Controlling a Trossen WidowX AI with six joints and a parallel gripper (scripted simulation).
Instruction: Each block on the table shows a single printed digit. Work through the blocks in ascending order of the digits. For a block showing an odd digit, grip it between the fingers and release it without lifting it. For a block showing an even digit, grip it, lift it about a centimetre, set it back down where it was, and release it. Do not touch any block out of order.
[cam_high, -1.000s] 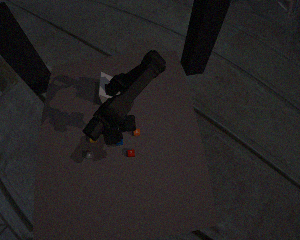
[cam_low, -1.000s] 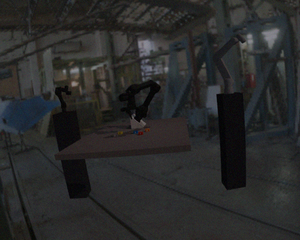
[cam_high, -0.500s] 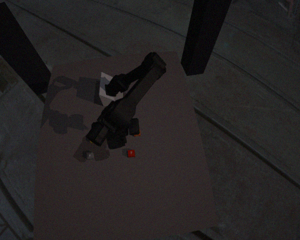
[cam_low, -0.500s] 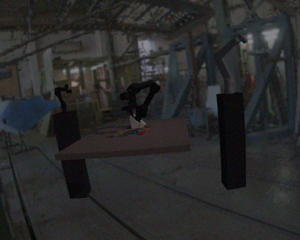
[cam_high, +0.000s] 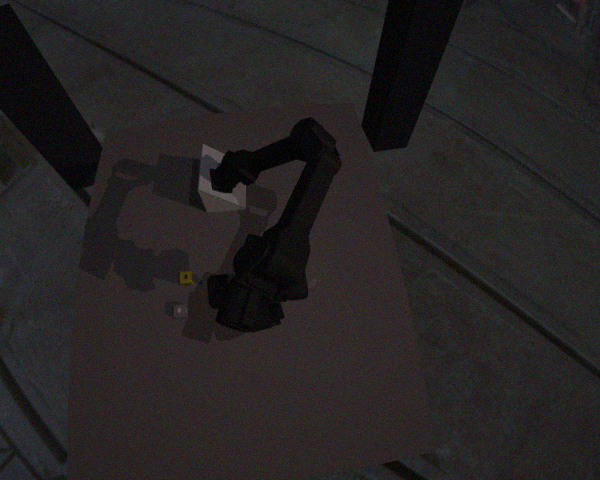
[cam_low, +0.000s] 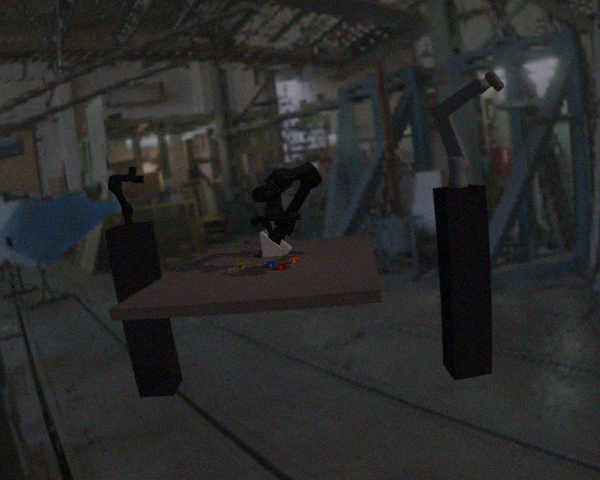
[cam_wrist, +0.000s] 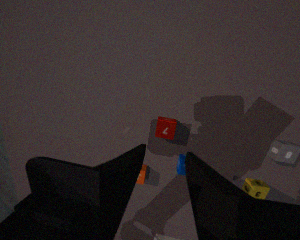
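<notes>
Right now my gripper tip is 1 cm past the red block and 10 cm above it. Round my gripper tip: orange block 11 cm behind, 5 cm to the left, 10 cm below; blue block 8 cm behind, 5 cm to the right, 10 cm below; grey block 4 cm behind, 21 cm to the right, 10 cm below.
</notes>
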